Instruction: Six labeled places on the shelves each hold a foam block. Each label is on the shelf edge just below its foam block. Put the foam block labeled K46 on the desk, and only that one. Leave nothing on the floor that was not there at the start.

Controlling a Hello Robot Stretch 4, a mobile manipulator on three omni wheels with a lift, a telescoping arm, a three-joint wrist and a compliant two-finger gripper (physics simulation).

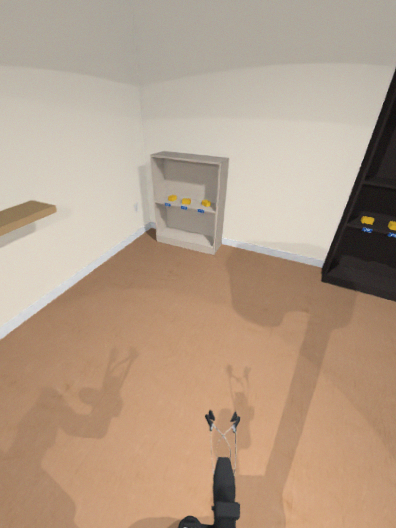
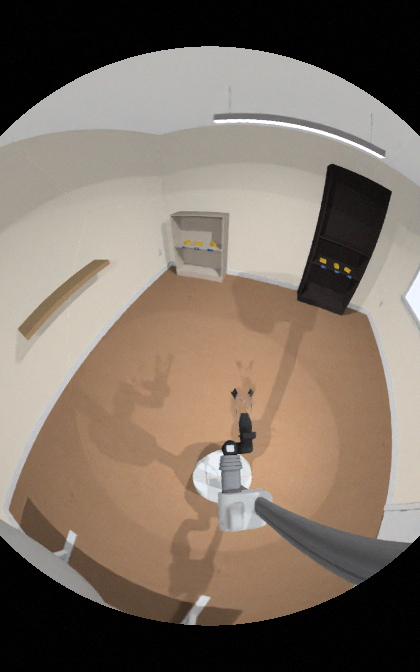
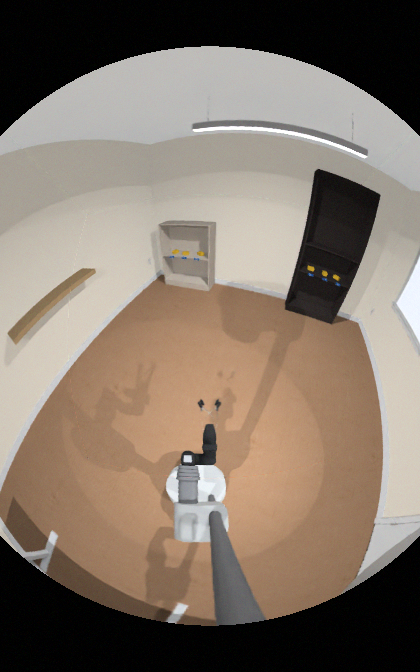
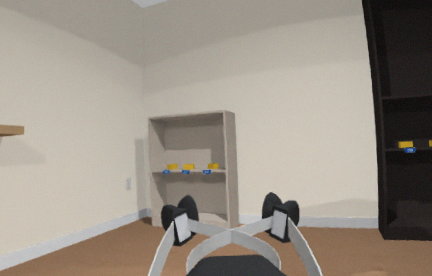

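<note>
Three yellow foam blocks [image 1: 186,201] [image 2: 198,244] [image 3: 185,253] [image 4: 189,166] stand in a row on the middle shelf of the grey bookcase [image 1: 223,205] [image 4: 231,170], above blue labels [image 1: 184,207]. Three more yellow blocks [image 1: 367,220] [image 2: 323,261] [image 3: 311,268] [image 4: 405,144] stand in the tall black bookcase [image 2: 312,240] [image 3: 300,250], also above blue labels [image 1: 367,230] [image 4: 410,150]. The label text is too small to read, so I cannot tell which block is K46. My gripper [image 1: 223,420] [image 2: 243,393] [image 3: 209,404] [image 4: 229,210] is open and empty, far from both bookcases. Part of the desk [image 2: 40,555] shows at the lower left.
A wooden wall shelf [image 1: 27,215] [image 2: 62,299] [image 3: 50,305] juts from the left wall. White desk feet [image 2: 197,610] [image 3: 50,547] stand at the lower left. A white light bar [image 2: 300,129] hangs from the ceiling. Shadows of the robot lie on the brown floor [image 1: 175,300].
</note>
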